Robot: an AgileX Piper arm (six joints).
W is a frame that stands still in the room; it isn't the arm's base.
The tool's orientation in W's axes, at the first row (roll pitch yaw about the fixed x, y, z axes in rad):
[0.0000 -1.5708 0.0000]
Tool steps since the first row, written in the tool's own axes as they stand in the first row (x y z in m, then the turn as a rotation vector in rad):
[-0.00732 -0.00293 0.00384 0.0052 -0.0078 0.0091]
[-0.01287 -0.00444 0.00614 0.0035 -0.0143 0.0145]
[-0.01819 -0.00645 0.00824 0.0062 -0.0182 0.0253]
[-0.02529 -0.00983 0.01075 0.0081 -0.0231 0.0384]
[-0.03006 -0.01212 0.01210 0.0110 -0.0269 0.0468]
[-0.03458 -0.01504 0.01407 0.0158 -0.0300 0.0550]
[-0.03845 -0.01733 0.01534 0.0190 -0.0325 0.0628]
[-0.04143 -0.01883 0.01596 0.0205 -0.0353 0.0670]
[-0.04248 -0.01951 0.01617 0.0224 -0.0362 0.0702]
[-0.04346 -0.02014 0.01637 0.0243 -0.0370 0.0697]
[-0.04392 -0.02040 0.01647 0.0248 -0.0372 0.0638]
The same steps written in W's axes. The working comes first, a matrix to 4 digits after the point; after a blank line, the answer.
The tool's axes in the first row as the columns of a matrix, in W's axes (used below as rounded here):
[0.0000 0.0000 -1.0000]
[0.0000 1.0000 0.0000]
[1.0000 0.0000 0.0000]

[-0.00384 -0.00293 -0.00732 -0.0091 -0.0078 0.0052]
[-0.00614 -0.00444 -0.01287 -0.0145 -0.0143 0.0035]
[-0.00824 -0.00645 -0.01819 -0.0253 -0.0182 0.0062]
[-0.01075 -0.00983 -0.02529 -0.0384 -0.0231 0.0081]
[-0.01210 -0.01212 -0.03006 -0.0468 -0.0269 0.0110]
[-0.01407 -0.01504 -0.03458 -0.0550 -0.0300 0.0158]
[-0.01534 -0.01733 -0.03845 -0.0628 -0.0325 0.0190]
[-0.01596 -0.01883 -0.04143 -0.0670 -0.0353 0.0205]
[-0.01617 -0.01951 -0.04248 -0.0702 -0.0362 0.0224]
[-0.01637 -0.02014 -0.04346 -0.0697 -0.0370 0.0243]
[-0.01647 -0.02040 -0.04392 -0.0638 -0.0372 0.0248]

